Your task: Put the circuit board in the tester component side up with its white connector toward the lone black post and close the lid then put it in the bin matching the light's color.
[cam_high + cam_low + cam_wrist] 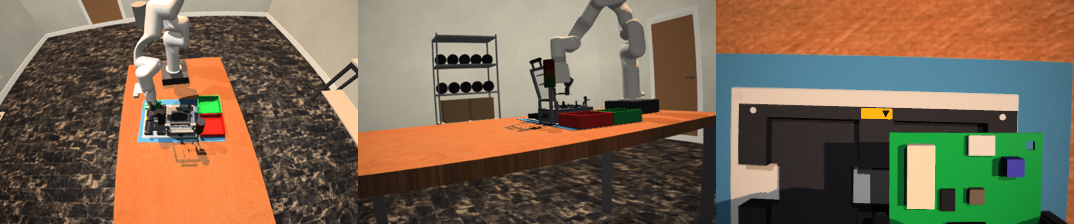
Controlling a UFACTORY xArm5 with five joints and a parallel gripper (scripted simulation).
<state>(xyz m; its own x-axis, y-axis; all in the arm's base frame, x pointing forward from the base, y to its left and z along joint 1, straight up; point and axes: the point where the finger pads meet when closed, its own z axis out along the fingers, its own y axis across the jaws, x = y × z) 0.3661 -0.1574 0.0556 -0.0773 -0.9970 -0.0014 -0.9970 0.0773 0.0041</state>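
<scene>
The green circuit board lies right at my hand. From my hand the other things lie so: red bin (360 mm to the left, 140 mm ahead, 110 mm below); tester lid (200 mm ahead, 150 mm to the left, 60 mm above); green bin (370 mm to the left, 110 mm below, 10 mm behind).
</scene>
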